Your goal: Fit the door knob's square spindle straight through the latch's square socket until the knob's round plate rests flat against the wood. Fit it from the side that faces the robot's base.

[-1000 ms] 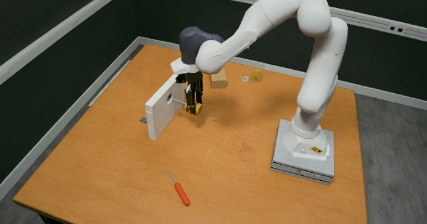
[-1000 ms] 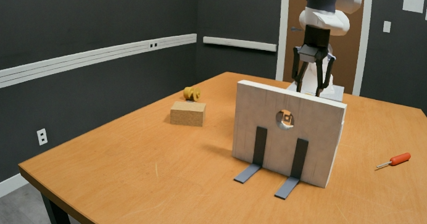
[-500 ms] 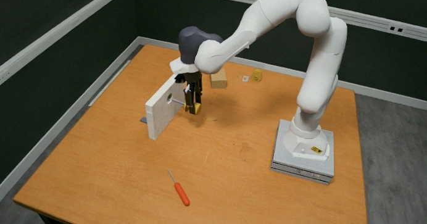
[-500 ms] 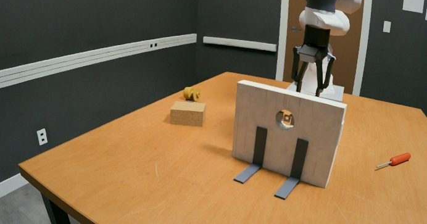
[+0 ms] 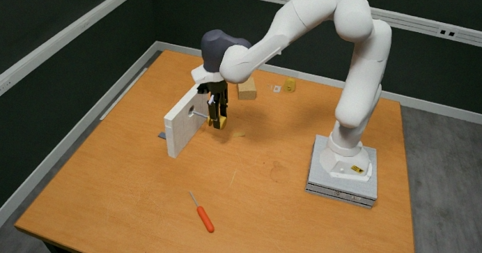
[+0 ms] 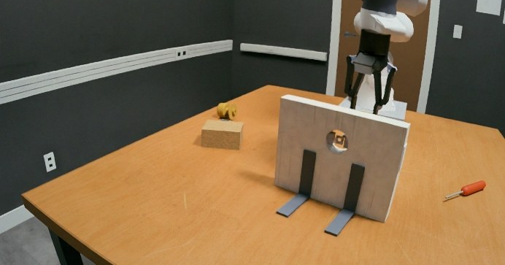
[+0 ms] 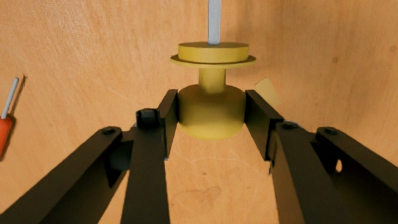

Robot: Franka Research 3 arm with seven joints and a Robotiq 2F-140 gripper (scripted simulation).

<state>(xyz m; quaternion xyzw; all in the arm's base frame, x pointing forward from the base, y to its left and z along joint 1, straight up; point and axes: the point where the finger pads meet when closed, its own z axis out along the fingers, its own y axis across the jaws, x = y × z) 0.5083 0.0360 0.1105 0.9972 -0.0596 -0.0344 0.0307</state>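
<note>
Now: hand 160 mm short of the white wood panel, 20 mm to the left of it and 50 mm above it. From my hand the other things lie so: cork block 430 mm to the right, 150 mm below; then orange-handled screwdriver 50 mm behind, 330 mm to the left, 170 mm below.
</note>
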